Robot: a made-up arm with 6 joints. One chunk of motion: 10 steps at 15 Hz.
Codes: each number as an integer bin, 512 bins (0 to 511) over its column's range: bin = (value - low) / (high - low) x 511, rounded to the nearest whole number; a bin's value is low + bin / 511 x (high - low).
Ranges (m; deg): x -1.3..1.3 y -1.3..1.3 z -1.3..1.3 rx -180..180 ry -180..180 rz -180..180
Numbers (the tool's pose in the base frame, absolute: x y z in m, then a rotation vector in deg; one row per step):
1: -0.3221 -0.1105 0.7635 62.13 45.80 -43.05
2: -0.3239 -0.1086 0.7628 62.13 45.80 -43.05
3: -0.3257 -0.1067 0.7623 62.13 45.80 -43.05
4: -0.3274 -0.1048 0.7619 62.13 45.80 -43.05
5: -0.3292 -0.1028 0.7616 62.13 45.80 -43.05
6: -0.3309 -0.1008 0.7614 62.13 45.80 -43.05
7: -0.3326 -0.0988 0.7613 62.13 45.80 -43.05
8: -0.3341 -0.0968 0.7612 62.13 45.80 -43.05
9: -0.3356 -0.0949 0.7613 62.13 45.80 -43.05
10: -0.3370 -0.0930 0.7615 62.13 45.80 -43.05
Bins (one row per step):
1: 192 234 406 344 321 194
2: 192 234 405 344 321 194
3: 191 235 405 344 321 194
4: 191 235 405 344 321 194
5: 191 235 405 344 321 194
6: 190 236 405 344 321 194
7: 190 236 405 344 321 194
8: 190 236 405 344 321 194
9: 190 237 405 344 321 194
10: 189 237 405 344 321 194

